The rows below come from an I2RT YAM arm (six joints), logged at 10 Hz.
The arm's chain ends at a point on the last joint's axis. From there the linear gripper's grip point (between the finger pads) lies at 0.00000 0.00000 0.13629 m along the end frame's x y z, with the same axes.
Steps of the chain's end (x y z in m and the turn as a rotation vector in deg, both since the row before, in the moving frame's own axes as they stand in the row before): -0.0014, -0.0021, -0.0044, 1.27, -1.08, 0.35; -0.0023, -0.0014, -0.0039, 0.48, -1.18, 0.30; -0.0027, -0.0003, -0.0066, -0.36, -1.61, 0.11; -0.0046, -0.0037, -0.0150, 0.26, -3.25, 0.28; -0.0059, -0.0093, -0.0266, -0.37, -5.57, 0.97; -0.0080, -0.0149, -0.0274, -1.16, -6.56, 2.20; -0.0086, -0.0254, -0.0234, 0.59, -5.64, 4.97
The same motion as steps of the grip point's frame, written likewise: -0.0040, -0.0051, -0.0045, 1.27, -1.08, 0.35; -0.0051, -0.0025, -0.0039, 0.48, -1.18, 0.30; -0.0065, 0.0006, -0.0067, -0.36, -1.61, 0.11; -0.0123, -0.0043, -0.0152, 0.26, -3.25, 0.28; -0.0191, -0.0085, -0.0272, -0.37, -5.57, 0.97; -0.0236, -0.0124, -0.0283, -1.16, -6.56, 2.20; -0.0219, -0.0274, -0.0241, 0.59, -5.64, 4.97
